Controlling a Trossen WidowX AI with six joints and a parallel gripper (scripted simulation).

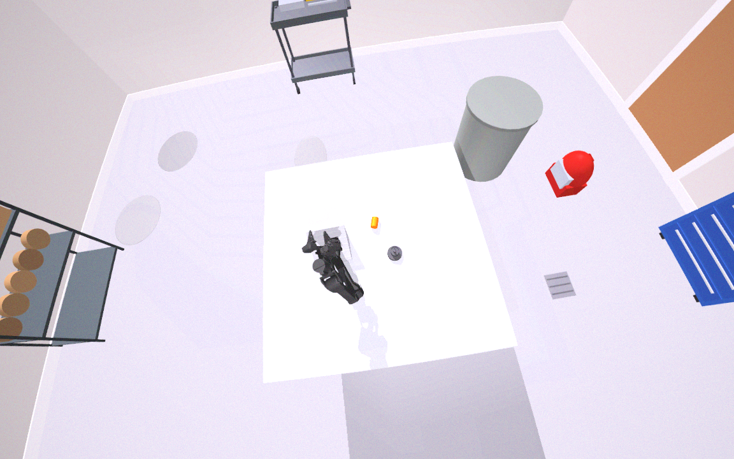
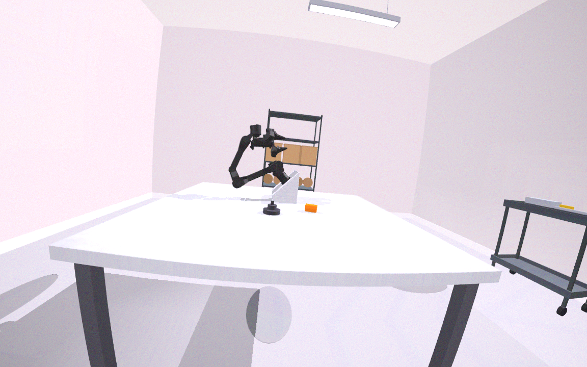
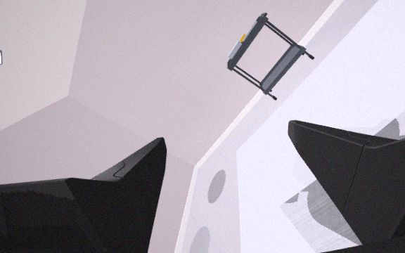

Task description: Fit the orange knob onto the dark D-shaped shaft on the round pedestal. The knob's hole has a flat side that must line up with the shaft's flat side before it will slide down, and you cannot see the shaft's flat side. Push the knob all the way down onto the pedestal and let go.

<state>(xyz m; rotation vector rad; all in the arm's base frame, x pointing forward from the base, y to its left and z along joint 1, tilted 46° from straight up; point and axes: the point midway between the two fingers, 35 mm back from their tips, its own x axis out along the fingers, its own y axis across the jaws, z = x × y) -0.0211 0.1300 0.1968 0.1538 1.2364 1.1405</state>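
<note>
Right now my gripper tip is 280 mm short of the orange knob, 130 mm to the right of it and 330 mm above it. Also, from my gripper tip: dark round pedestal 350 mm ahead, 80 mm to the right, 320 mm below.
</note>
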